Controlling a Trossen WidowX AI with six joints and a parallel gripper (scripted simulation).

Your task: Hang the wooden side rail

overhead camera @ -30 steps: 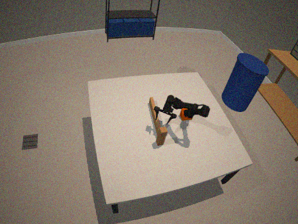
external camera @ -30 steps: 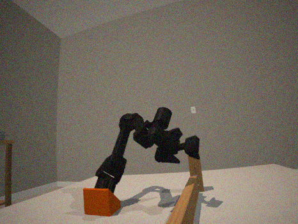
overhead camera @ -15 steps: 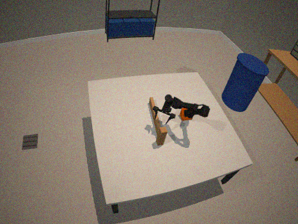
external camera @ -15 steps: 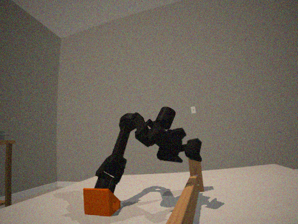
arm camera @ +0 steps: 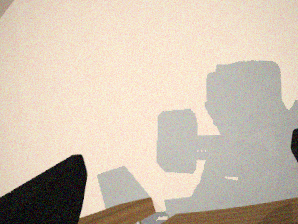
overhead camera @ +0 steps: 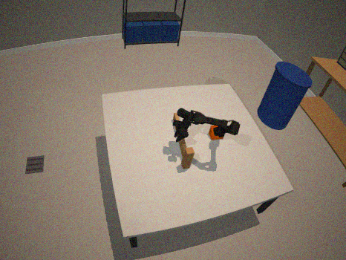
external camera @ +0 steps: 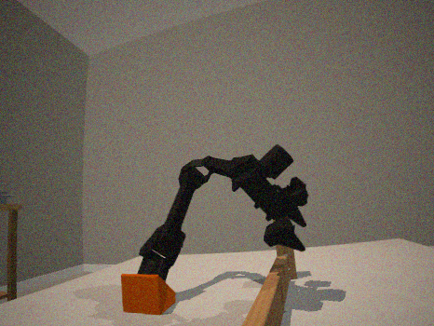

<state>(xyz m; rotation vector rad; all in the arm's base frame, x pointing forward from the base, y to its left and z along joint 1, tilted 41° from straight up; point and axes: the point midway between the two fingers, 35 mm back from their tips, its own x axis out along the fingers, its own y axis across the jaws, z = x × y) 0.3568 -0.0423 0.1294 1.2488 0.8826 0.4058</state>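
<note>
My gripper tip is 14 cm to the right of the headboard post, 5 cm above it and 4 cm past it.
</note>
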